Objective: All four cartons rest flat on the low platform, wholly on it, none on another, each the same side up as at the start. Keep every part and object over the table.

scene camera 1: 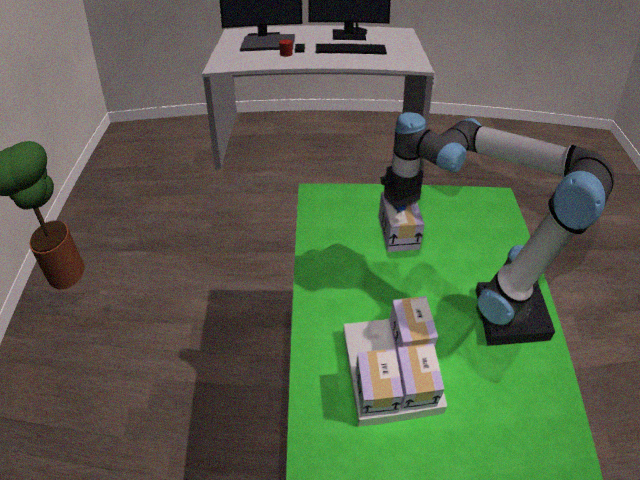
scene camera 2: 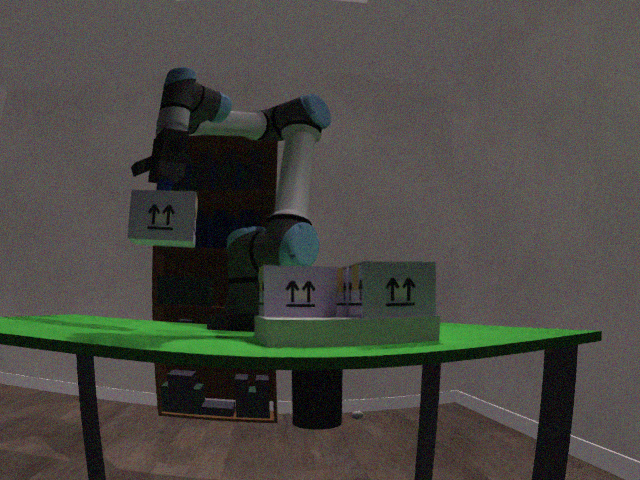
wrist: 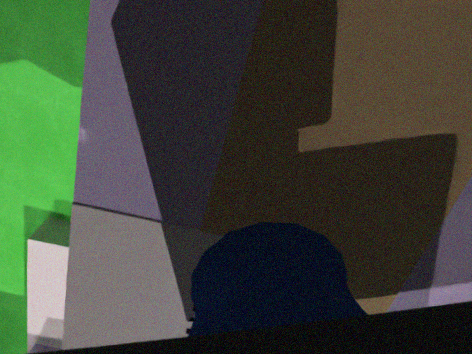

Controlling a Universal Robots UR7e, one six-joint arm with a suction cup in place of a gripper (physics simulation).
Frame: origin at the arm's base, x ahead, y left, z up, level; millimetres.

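Seen in the pictures: hand at its tool point: (scene camera 1: 399, 210) (scene camera 2: 163, 201) (wrist: 263, 253); arm's base at its link origin: (scene camera 2: 251, 314).
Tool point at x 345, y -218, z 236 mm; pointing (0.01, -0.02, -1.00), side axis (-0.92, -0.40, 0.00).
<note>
Pixels of each thing's middle, then the offset from my tool point to it. Level surfaces: height alone.
- low platform at the middle of its body: (wrist: 124, 338) (scene camera 2: 341, 329) (scene camera 1: 393, 368) 58 mm ahead, 368 mm left, 256 mm down
- front left carton at the middle of its body: (scene camera 2: 391, 290) (scene camera 1: 378, 383) 120 mm ahead, 451 mm left, 182 mm down
- front right carton at the middle of its body: (scene camera 1: 417, 377) 13 mm ahead, 449 mm left, 182 mm down
- back right carton at the middle of its body: (scene camera 2: 296, 292) (scene camera 1: 412, 329) 2 mm back, 288 mm left, 182 mm down
- green table at its surface level: 281 mm down
My suction gripper (scene camera 1: 401, 208) (scene camera 2: 164, 184) (wrist: 272, 275) is shut on a carton (scene camera 1: 404, 227) (scene camera 2: 162, 218) (wrist: 115, 165), held by its top, upright, high above the table in scene camera 2. Three cartons stand upright on the low platform (scene camera 1: 361, 419) (scene camera 2: 347, 331) (wrist: 47, 280): a front left carton (scene camera 1: 379, 379) (scene camera 2: 399, 289), a front right carton (scene camera 1: 421, 374) beside it, and a back right carton (scene camera 1: 413, 320) behind that one. The back left part of the platform shows bare in scene camera 1. Another platform carton (scene camera 2: 299, 291) shows in scene camera 2; I cannot tell which one.
The green table (scene camera 1: 330, 449) (scene camera 2: 480, 335) carries my arm's black base (scene camera 1: 519, 330) to the right of the platform in scene camera 1. A white desk (scene camera 1: 315, 62) with monitors, a plant pot (scene camera 1: 57, 255) and a bookshelf (scene camera 2: 156, 289) stand beyond the table.
</note>
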